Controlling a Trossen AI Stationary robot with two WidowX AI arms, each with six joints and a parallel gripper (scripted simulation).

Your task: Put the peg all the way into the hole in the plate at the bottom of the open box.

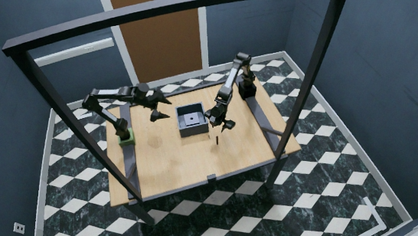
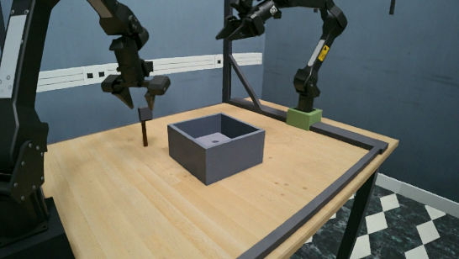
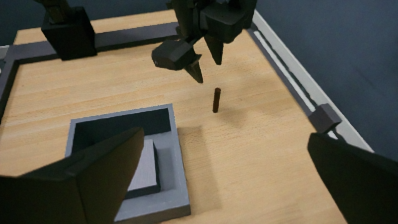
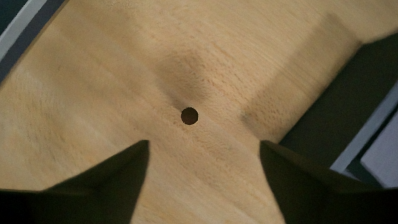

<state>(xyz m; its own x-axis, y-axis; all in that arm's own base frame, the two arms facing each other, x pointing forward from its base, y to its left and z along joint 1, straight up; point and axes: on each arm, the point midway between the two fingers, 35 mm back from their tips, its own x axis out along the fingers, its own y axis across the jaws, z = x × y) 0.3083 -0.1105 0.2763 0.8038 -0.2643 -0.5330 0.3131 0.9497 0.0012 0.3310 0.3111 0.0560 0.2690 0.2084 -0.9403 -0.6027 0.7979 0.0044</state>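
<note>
Now: the dark brown peg 12 cm below my right hand, 2 cm to the left of it and 2 cm behind it. From my right hand the other things lie so: pale plate: 20 cm ahead, 12 cm below, 10 cm to the left; box: 20 cm ahead, 13 cm below, 10 cm to the left.
</note>
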